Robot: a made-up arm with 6 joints. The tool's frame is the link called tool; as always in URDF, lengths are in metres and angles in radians. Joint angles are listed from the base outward. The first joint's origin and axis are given. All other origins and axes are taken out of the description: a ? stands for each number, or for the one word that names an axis. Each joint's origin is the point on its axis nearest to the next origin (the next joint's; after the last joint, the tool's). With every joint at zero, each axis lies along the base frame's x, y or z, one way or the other. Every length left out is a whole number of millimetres.
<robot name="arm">
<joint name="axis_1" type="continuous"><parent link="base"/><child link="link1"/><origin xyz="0.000 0.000 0.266"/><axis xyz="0 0 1"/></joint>
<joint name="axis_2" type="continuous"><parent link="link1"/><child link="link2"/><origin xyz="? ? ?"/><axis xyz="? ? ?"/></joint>
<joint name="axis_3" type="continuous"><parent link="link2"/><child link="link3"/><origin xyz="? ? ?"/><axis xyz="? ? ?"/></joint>
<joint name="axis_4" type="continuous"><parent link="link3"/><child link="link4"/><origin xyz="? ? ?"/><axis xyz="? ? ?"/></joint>
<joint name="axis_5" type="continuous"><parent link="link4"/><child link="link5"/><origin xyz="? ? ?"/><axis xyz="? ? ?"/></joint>
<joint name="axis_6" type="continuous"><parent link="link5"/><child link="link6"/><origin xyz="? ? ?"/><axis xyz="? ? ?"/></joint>
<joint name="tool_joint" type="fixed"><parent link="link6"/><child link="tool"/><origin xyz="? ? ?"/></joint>
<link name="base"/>
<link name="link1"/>
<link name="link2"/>
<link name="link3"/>
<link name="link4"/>
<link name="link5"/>
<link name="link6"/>
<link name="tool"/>
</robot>
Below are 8 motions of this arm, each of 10 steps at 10 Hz.
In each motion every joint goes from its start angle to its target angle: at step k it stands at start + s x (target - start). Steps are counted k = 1, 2, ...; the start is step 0. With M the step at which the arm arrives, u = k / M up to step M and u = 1 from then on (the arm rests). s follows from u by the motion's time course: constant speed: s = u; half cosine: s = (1 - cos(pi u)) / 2; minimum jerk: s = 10 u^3 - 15 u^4 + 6 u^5.
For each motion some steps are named. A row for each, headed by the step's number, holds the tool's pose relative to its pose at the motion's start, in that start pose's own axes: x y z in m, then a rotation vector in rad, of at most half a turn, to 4 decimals.
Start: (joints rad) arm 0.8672 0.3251 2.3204 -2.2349 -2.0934 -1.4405
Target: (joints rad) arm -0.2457 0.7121 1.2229 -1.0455 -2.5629 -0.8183
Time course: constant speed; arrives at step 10
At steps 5, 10:
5: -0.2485 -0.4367 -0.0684 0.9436 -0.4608 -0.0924
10: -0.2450 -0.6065 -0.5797 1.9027 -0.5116 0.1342

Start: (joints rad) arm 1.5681 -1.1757 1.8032 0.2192 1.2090 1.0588
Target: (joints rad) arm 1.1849 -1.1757 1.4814 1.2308 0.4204 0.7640
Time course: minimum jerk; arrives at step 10
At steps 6, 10:
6: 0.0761 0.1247 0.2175 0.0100 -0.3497 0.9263
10: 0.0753 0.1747 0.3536 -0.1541 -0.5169 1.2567

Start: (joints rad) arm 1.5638 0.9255 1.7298 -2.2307 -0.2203 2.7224
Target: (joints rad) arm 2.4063 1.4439 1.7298 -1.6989 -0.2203 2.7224
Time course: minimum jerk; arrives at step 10
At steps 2, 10:
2: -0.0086 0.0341 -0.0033 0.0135 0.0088 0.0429
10: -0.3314 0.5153 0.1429 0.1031 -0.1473 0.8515

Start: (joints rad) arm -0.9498 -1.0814 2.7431 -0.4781 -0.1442 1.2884
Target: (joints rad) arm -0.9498 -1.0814 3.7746 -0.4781 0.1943 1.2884
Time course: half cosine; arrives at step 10
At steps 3, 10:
3: -0.0028 -0.0675 0.0639 -0.0107 -0.1655 -0.2211
10: -0.1836 -0.2761 0.2771 0.0123 -0.8178 -1.0618

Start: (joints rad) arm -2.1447 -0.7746 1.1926 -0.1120 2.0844 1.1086
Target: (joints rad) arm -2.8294 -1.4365 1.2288 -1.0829 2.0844 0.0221
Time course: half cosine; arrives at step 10
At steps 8, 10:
8: 0.2165 0.1999 0.4115 1.3410 0.1342 -0.7538
10: 0.2282 0.2005 0.4776 1.4931 0.1621 -0.8415

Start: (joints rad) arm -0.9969 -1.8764 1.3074 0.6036 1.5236 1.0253
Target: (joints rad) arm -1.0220 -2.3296 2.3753 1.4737 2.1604 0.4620
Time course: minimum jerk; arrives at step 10
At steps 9, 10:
9: 0.4130 -0.6467 0.2323 -0.7355 -1.6003 -0.1070
10: 0.4123 -0.6514 0.2372 -0.7458 -1.6084 -0.0979

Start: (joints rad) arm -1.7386 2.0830 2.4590 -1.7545 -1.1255 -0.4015
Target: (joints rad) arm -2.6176 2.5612 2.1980 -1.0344 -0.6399 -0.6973
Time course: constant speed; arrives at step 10
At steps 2, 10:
2: -0.1730 -0.0399 0.0297 0.0785 -0.3523 -0.0950
10: -0.7112 -0.2079 -0.2477 0.4867 -1.6181 -0.2949

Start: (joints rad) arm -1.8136 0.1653 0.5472 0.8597 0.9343 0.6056
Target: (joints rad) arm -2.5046 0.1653 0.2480 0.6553 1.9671 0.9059
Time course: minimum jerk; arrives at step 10
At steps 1, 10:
1: -0.0023 0.0000 -0.0016 -0.0042 -0.0021 -0.0022
10: -0.3232 -0.0894 -0.0895 -0.5794 -0.2122 -0.2964

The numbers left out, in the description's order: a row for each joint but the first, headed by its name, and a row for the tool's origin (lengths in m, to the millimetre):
axis_2: xyz 0.000 0.000 0.000, axis 0 1 0
axis_3: xyz 0.000 0.000 0.287, axis 0 -1 0
axis_4: xyz 0.429 0.000 0.000, axis -1 0 0
axis_5: xyz 0.000 -0.193 0.000, axis 0 -1 0
axis_6: xyz 0.000 0.000 0.000, axis -1 0 0
tool: xyz 0.000 0.000 0.000

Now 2 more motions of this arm.
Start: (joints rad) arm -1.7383 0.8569 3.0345 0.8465 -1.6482 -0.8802
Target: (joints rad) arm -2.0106 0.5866 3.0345 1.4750 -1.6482 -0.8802
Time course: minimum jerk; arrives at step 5
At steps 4, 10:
4: -0.2399 -0.0123 -0.0031 0.2224 -0.7594 -0.2795
10: -0.2532 -0.0121 -0.0085 0.2407 -0.8037 -0.2958

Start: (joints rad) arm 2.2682 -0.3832 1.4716 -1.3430 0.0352 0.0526
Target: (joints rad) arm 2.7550 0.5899 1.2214 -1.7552 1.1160 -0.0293
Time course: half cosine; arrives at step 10
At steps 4, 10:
4: -0.1273 -0.2302 -0.1314 0.2377 -0.2926 -0.4912
10: -0.5536 -0.3266 -0.4533 0.1102 -0.6563 -1.5306

